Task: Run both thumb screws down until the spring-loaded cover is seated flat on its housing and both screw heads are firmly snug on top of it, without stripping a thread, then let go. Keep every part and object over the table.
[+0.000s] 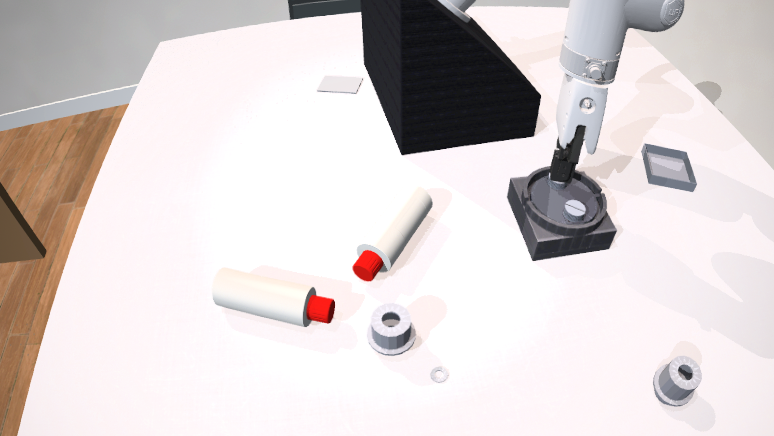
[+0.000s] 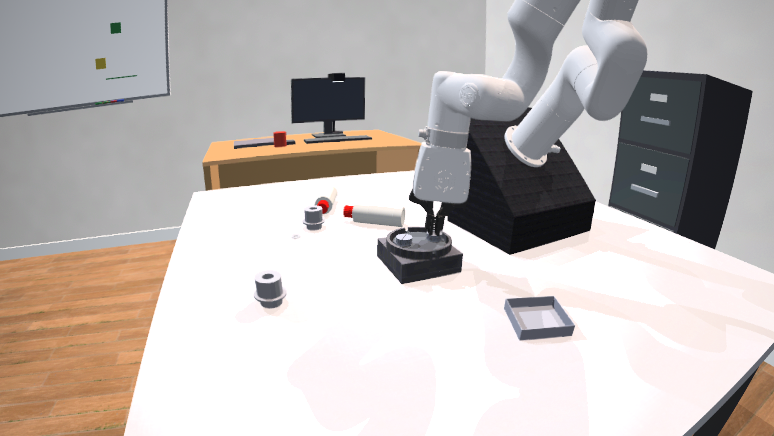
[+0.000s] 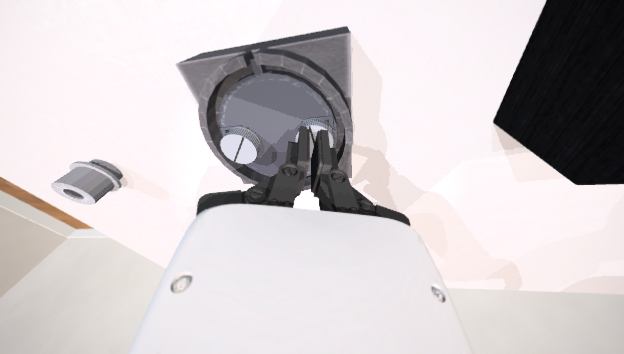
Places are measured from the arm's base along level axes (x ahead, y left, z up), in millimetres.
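Pixels of known places: gripper, fingertip midpoint: (image 1: 559, 177) (image 2: 433, 233) (image 3: 310, 143); arm's base, origin of the base link: (image 2: 525, 147).
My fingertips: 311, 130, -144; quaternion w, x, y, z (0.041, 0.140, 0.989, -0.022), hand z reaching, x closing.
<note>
For each thing: its top centre in the pictures, then the offset to it from my fingertips, as dx, dy, dz.
- dark square housing, middle of its top: (image 3: 276, 142) (image 1: 565, 195) (image 2: 419, 238) +29, +1, -6
- grey round cover, middle of its top: (image 3: 278, 138) (image 1: 565, 198) (image 2: 419, 240) +29, +1, -12
- slotted thumb screw, middle of its top: (image 3: 238, 150) (image 1: 575, 207) (image 2: 404, 236) +61, +3, +1
- small washer, middle of its top: (image 1: 439, 374) +247, -206, -60
- shallow tray, middle of its top: (image 2: 539, 311) (image 1: 670, 162) -72, +259, -42
The dark square housing (image 1: 575, 246) (image 2: 431, 266) (image 3: 332, 52) stands on the table, with the grey round cover (image 1: 545, 201) (image 3: 275, 97) inside its ring wall. One slotted thumb screw (image 1: 575, 207) (image 2: 403, 239) (image 3: 239, 148) stands uncovered, its head raised above the cover. The other thumb screw (image 1: 556, 183) (image 3: 314, 122) is partly hidden by the fingers. My gripper (image 1: 561, 174) (image 2: 434, 229) (image 3: 310, 143) is shut, its tips close together at the top of this second screw's head, which looks wider than the gap. Whether the tips touch it is unclear.
Two white bottles (image 1: 265, 296) (image 1: 407, 224) with red caps lie left of the housing. Two grey flanged collars (image 1: 391, 338) (image 1: 674, 385) and a small washer (image 1: 432, 374) are nearer the front. A shallow tray (image 1: 669, 183) (image 2: 547, 332) and the black robot base (image 1: 460, 102) stand nearby.
</note>
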